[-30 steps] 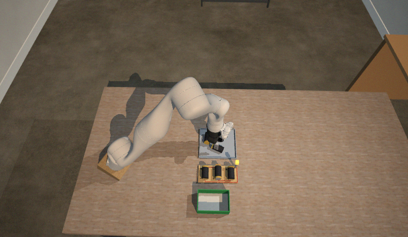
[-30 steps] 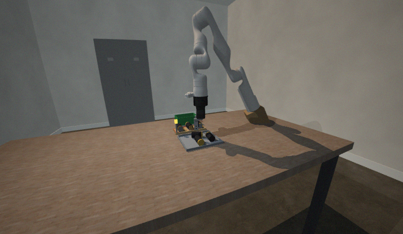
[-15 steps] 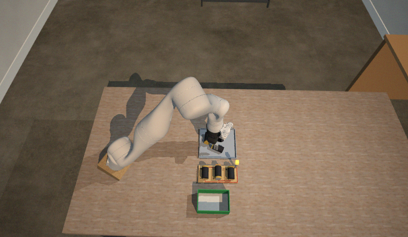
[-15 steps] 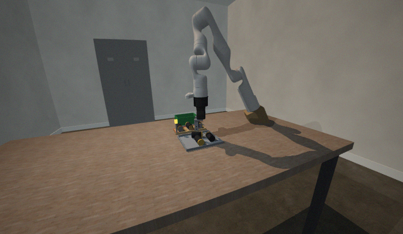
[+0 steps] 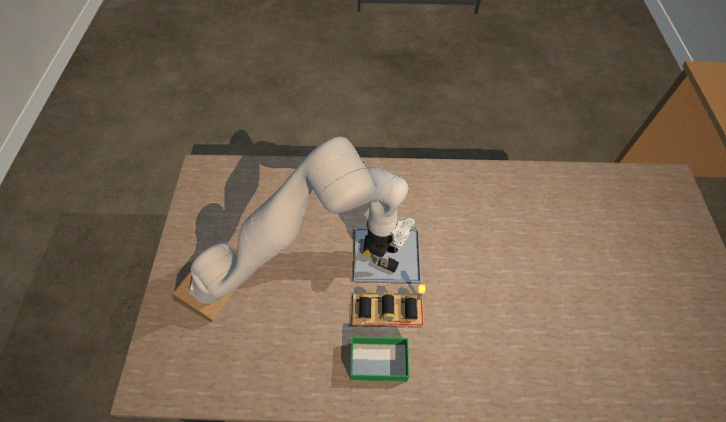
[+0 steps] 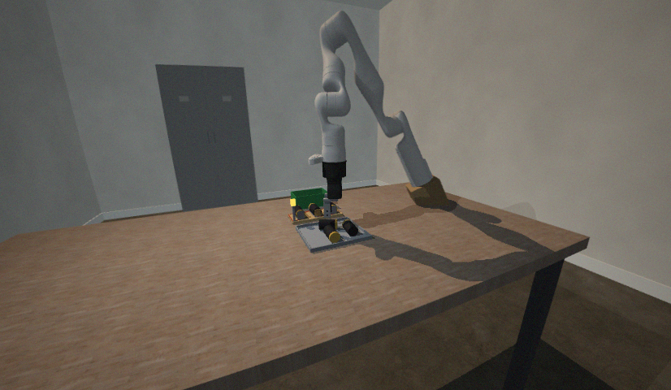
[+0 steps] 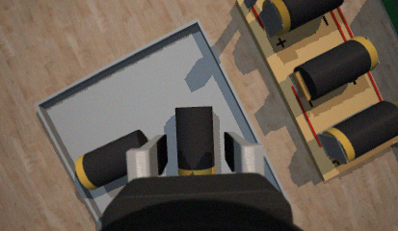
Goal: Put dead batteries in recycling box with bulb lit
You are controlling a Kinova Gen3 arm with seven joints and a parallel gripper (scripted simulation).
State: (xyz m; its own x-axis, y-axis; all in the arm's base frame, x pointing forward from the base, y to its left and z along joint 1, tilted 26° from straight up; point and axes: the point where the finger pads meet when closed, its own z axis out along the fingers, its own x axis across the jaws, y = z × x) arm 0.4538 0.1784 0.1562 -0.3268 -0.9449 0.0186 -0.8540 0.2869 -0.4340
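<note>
My hand is 40 mm to the right of the grey tray and 70 mm above it. Also, from my hand: green recycling box 290 mm to the right, 60 mm below.
</note>
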